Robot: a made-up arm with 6 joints. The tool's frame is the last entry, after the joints. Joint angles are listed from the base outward. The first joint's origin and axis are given. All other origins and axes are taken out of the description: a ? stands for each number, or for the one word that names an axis. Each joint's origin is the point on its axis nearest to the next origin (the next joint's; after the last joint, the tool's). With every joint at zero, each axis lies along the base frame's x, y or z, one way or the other. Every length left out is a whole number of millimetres.
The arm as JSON. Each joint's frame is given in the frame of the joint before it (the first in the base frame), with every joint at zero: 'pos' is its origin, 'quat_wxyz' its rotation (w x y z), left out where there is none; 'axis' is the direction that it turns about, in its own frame. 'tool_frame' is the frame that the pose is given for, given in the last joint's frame.
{
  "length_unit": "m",
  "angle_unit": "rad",
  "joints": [
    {
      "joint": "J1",
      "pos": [
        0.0,
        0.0,
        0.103
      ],
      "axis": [
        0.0,
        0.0,
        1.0
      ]
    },
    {
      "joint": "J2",
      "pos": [
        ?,
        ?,
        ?
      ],
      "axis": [
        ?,
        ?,
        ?
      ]
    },
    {
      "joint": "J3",
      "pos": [
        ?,
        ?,
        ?
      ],
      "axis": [
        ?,
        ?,
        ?
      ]
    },
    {
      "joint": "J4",
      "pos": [
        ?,
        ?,
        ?
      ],
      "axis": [
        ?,
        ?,
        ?
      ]
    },
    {
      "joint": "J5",
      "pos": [
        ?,
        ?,
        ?
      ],
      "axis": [
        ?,
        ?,
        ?
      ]
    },
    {
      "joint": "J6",
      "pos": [
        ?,
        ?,
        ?
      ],
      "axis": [
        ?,
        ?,
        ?
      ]
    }
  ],
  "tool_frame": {
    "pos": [
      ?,
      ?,
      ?
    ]
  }
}
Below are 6 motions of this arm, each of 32 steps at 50 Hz.
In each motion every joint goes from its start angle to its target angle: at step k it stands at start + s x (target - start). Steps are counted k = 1, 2, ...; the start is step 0. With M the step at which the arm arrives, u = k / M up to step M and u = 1 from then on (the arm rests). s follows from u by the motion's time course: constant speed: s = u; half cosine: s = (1 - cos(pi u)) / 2; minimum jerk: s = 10 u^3 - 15 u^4 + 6 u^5.
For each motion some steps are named. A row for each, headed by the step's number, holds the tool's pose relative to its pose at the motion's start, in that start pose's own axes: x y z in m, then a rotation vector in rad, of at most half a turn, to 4 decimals.
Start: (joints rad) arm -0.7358 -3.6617 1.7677 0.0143 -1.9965 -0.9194
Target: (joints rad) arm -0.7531 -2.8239 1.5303 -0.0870 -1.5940 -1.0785
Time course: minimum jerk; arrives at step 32
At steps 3, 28, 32:
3: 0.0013 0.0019 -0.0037 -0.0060 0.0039 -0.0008
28: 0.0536 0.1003 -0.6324 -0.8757 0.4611 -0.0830
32: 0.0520 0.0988 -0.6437 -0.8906 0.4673 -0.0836

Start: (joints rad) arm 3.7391 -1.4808 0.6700 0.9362 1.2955 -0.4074
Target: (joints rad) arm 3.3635 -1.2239 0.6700 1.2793 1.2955 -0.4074
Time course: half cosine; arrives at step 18
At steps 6, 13, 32:
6: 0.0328 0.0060 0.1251 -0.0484 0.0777 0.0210
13: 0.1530 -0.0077 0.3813 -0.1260 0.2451 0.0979
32: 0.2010 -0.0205 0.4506 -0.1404 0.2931 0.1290

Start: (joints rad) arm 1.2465 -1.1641 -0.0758 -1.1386 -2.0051 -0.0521
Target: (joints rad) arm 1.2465 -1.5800 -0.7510 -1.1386 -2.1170 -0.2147
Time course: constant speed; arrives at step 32
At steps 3, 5, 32:
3: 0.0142 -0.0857 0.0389 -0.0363 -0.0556 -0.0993
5: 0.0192 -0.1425 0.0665 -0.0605 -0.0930 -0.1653
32: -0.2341 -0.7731 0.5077 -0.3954 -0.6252 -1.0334

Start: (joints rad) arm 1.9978 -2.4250 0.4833 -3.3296 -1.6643 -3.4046
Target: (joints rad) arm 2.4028 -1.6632 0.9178 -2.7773 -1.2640 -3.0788
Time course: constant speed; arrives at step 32
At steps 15, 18, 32:
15: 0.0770 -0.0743 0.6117 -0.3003 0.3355 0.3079
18: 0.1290 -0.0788 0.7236 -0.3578 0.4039 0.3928
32: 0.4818 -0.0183 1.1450 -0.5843 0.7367 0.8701

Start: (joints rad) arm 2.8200 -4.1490 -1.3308 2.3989 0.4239 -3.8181
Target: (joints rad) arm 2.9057 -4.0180 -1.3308 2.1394 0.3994 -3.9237
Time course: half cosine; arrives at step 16
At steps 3, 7, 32:
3: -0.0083 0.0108 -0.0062 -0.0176 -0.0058 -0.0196
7: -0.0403 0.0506 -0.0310 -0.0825 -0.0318 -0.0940
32: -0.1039 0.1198 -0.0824 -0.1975 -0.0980 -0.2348

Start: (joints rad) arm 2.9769 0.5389 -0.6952 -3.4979 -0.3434 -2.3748
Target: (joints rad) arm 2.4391 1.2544 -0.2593 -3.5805 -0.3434 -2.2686
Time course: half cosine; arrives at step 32
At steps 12, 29, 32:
12: 0.3292 -0.2553 -0.0079 0.1969 0.2724 -0.1903
29: 0.6410 -1.0395 -0.4356 0.7916 0.7601 -0.5294
32: 0.6401 -1.0637 -0.4579 0.8141 0.7732 -0.5376

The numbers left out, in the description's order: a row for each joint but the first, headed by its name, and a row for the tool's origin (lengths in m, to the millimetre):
J2: xyz 0.0 0.045 0.0, axis 0.0 1.0 0.0
J3: xyz 0.0 0.0 0.513, axis 0.0 1.0 0.0
J4: xyz 0.0 0.0 0.781, axis 0.0 0.0 1.0
J5: xyz 0.0 0.0 0.0, axis 0.0 1.0 0.0
J6: xyz 0.0 0.0 0.101, axis 0.0 0.0 1.0
tool: xyz 0.0 0.0 0.0

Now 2 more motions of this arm.
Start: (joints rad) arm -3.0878 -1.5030 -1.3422 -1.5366 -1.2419 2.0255
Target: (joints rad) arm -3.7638 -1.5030 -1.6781 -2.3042 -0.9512 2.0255
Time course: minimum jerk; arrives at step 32
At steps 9, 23, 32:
9: -0.0271 0.0388 0.0629 0.0140 -0.0078 -0.0499
23: -0.2367 0.2612 0.2486 0.1961 -0.1589 -0.2964
32: -0.2837 0.3022 0.2558 0.2525 -0.2037 -0.3321

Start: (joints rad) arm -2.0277 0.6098 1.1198 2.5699 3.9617 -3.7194
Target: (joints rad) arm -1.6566 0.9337 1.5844 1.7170 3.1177 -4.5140
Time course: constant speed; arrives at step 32
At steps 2, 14, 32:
2: -0.0308 0.0239 0.0114 0.0150 0.1082 -0.0425
14: -0.1915 0.1833 0.0971 0.0488 0.7371 -0.1995
32: -0.3554 0.4425 0.3072 -0.0273 1.4783 -0.0346

